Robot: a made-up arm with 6 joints.
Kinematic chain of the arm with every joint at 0, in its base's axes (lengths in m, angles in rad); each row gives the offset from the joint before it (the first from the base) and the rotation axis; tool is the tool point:
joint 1: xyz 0 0 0.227 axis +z
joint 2: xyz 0 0.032 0 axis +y
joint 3: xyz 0 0 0.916 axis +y
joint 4: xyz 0 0 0.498 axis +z
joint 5: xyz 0 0 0 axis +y
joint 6: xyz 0 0 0.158 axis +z
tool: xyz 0 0 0
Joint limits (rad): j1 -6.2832..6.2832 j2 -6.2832..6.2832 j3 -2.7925..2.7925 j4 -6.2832..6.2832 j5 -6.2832..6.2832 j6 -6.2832..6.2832
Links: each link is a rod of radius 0.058 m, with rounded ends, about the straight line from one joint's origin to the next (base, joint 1, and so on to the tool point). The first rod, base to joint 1, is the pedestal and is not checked.
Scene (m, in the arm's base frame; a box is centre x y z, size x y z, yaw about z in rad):
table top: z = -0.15
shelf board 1: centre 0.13 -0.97 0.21 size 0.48 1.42 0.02 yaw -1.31
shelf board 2: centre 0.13 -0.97 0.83 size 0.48 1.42 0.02 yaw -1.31
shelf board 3: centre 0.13 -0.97 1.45 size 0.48 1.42 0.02 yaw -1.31
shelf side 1: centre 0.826 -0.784 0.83 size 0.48 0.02 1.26 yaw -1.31
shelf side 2: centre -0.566 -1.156 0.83 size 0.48 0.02 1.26 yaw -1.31
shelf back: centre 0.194 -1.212 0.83 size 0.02 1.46 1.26 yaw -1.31
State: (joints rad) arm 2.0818 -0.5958 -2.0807 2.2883 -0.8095 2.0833
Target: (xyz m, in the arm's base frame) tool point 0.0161 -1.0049 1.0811
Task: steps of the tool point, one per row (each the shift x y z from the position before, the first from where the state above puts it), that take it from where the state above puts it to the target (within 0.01 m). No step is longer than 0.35 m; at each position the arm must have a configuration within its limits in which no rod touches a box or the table.
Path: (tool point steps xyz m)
1: 0.1019 0.1551 0.2210
2: 0.0119 0.2015 0.2063
3: -0.0923 0.2047 0.1744
4: -0.1895 0.1611 0.1269
5: 0.1199 -0.1505 -0.0424
6: 0.0467 -0.2045 -0.0653
7: -0.0447 -0.2241 -0.0871
8: -0.1490 -0.2496 0.0430
9: -0.2535 -0.1806 0.0279

